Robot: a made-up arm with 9 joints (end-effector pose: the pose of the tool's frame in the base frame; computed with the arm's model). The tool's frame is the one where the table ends. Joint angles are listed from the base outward.
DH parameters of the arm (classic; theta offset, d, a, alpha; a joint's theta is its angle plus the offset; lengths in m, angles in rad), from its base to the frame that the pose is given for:
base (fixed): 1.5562 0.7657 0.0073 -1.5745
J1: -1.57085 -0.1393 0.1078 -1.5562
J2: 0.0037 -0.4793 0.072 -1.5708
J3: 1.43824 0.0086 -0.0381 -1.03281
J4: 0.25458 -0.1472 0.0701 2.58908
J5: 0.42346 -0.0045 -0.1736 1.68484
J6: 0 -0.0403 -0.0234 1.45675
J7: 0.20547 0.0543 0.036 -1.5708
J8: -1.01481 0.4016 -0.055 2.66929
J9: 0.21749 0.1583 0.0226 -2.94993
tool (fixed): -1.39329 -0.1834 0 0
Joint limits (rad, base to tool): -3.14..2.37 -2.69..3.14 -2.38..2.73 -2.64..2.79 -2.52..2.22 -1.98..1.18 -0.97..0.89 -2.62..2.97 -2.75..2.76
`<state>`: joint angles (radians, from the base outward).
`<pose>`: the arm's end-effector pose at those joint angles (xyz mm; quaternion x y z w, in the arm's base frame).
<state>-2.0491 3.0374 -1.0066 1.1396 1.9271 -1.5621 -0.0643 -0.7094 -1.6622</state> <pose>438.4 161.0 453.2 -0.9267 0.2678 -0.0953 0.2460</pose>
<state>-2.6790 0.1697 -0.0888 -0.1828 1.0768 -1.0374 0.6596 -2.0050 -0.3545</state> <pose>-1.4 278.8 161.9 -0.9070 0.3087 0.2862 0.0150</pose>
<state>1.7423 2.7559 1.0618 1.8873 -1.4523 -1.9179 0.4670 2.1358 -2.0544</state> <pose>72.8 295.0 1431.4 0.1146 0.4049 -0.4597 0.7821</pose>
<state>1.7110 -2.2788 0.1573 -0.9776 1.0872 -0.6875 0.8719 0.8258 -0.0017</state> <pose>212.7 -159.5 1506.0 0.3584 -0.3494 0.0351 0.8650</pose>
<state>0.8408 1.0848 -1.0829 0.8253 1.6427 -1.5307 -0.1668 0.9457 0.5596</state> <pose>-82.0 131.6 1411.6 0.3668 0.0864 0.7663 0.5203</pose>
